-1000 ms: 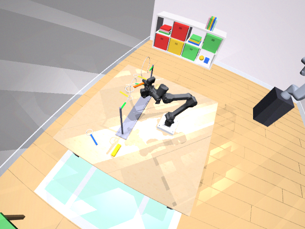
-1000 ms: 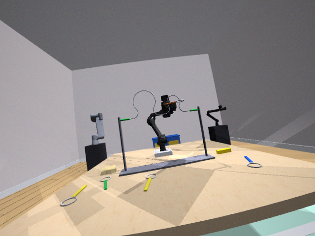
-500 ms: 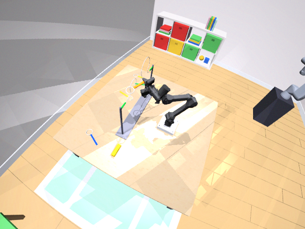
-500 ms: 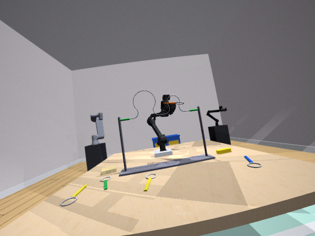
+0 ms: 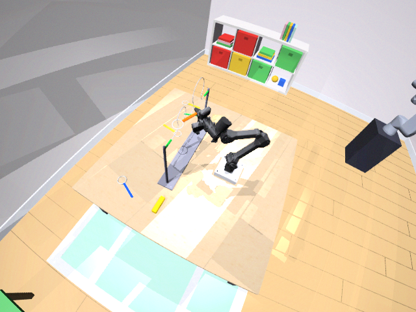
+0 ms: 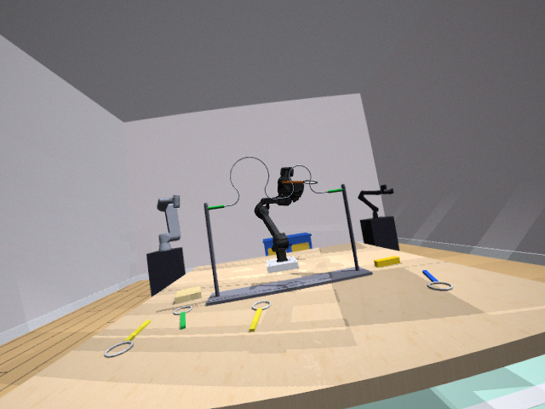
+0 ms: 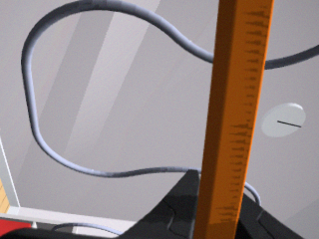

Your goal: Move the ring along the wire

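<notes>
My gripper tip is 1 cm short of the orange-handled ring, 9 cm to the right of it and 2 cm above it. Round my gripper tip: blue-handled ring 24 cm ahead, 44 cm to the left, 44 cm below; then yellow block 3 cm behind, 43 cm to the left, 43 cm below; then tan block 1 cm behind, 46 cm to the right, 44 cm below.
</notes>
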